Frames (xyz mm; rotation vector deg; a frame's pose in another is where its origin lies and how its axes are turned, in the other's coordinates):
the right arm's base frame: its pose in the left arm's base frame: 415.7 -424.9 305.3 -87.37 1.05 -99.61
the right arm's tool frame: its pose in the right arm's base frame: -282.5 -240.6 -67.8 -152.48 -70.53 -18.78
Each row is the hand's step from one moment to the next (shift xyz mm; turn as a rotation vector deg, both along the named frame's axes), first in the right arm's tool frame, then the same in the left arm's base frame.
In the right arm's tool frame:
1: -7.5 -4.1 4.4 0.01 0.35 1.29
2: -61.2 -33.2 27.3 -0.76 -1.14 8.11
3: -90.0 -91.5 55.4 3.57 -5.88 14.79
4: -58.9 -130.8 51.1 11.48 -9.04 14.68
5: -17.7 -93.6 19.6 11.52 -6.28 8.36
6: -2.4 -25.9 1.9 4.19 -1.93 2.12
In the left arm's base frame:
1: -6.3 2.4 -6.9 -0.96 -0.92 -0.05
2: -45.8 25.8 -53.2 -5.36 -5.10 -3.60
3: -61.4 28.9 -122.2 -5.07 -12.68 -8.93
4: -23.4 11.3 -150.1 1.41 -18.11 -9.96
5: 10.5 2.6 -96.7 4.52 -13.82 -5.54
6: 6.8 1.4 -25.1 2.11 -4.39 -1.42

